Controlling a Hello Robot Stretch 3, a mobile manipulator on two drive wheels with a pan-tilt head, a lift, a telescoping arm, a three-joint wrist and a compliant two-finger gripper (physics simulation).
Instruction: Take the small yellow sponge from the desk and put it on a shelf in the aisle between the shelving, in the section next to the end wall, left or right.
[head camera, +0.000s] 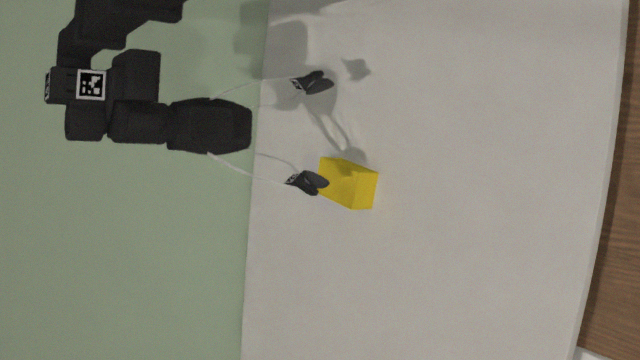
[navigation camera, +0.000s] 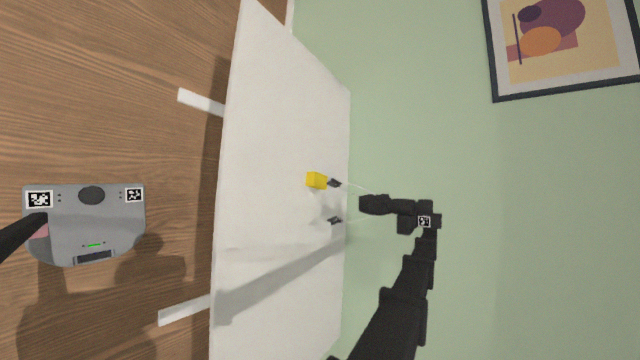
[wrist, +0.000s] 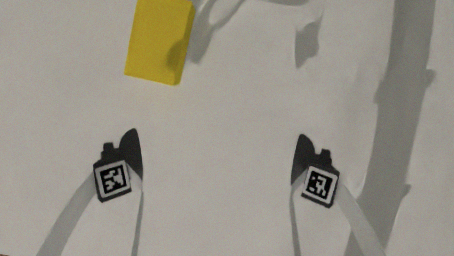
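Seen in the pictures: gripper, fingertip midpoint: (head camera: 328, 133) (navigation camera: 327, 201); robot's base, origin of the base link: (navigation camera: 92, 194).
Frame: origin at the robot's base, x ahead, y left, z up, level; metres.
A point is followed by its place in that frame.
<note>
A small yellow sponge (head camera: 345, 183) {x 0.053, y -0.651, z 0.765 m} (navigation camera: 316, 180) {x 0.055, y -0.643, z 0.765 m} (wrist: 158, 41) lies on the white desk (head camera: 450, 250) {x 0.136, y -0.467, z 0.720 m} (navigation camera: 280, 125) {x 0.264, y -0.480, z 0.720 m} (wrist: 240, 110). My gripper (head camera: 313, 132) {x -0.022, y -0.577, z 0.866 m} (navigation camera: 334, 201) {x -0.022, y -0.577, z 0.866 m} (wrist: 218, 149) {x -0.022, y -0.577, z 0.866 m} is open, with its fingers wide apart and no object between them. It hangs above the desk, close to the wall side. In the head camera view one fingertip overlaps the sponge's near corner. In the wrist view the sponge lies beyond the fingertips, up and to the left, ahead of the left finger. The shelving does not show in these views.
A green wall (head camera: 125, 250) {x 0.221, y -1.056, z 1.006 m} (navigation camera: 425, 125) {x 0.332, y -1.067, z 1.148 m} rises behind the desk, with a framed picture (navigation camera: 555, 40) {x 0.613, y -1.071, z 1.651 m} on it. My grey base (navigation camera: 95, 220) {x -0.095, y -0.007, z 0.160 m} stands on the wooden floor (navigation camera: 100, 100) {x 0.427, y -0.021, z 0.000 m} (head camera: 620, 250) {x 0.214, y -0.445, z 0.000 m} in front of the desk. White desk legs (navigation camera: 200, 101) reach over the floor.
</note>
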